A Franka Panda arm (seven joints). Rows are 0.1 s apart.
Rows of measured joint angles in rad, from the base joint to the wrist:
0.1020, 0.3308, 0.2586, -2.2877, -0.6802, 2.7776, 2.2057
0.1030, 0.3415, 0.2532, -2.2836, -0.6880, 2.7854, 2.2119
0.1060, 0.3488, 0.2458, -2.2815, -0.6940, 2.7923, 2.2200
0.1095, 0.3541, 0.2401, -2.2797, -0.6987, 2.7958, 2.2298
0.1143, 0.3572, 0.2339, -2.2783, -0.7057, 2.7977, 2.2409
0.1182, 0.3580, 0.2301, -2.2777, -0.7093, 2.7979, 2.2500
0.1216, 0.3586, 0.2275, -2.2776, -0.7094, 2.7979, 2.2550
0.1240, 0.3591, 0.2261, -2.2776, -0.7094, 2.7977, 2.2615
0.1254, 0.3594, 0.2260, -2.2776, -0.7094, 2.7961, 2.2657
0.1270, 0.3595, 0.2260, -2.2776, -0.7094, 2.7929, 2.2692
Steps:
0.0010, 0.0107, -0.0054, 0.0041, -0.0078, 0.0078, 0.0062
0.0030, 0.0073, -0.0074, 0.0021, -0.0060, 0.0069, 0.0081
0.0035, 0.0053, -0.0057, 0.0018, -0.0047, 0.0035, 0.0098
0.0048, 0.0031, -0.0062, 0.0014, -0.0070, 0.0019, 0.0111
0.0039, 0.0008, -0.0038, 0.0006, -0.0036, 0.0002, 0.0091
0.0034, 0.0006, -0.0026, 0.0001, -0.0001, 0.0000, 0.0050
0.0024, 0.0005, -0.0014, 0.0000, 0.0000, -0.0002, 0.0065
0.0014, 0.0003, -0.0001, 0.0000, 0.0000, -0.0016, 0.0042
0.0016, 0.0001, 0.0000, 0.0000, 0.0000, -0.0032, 0.0035

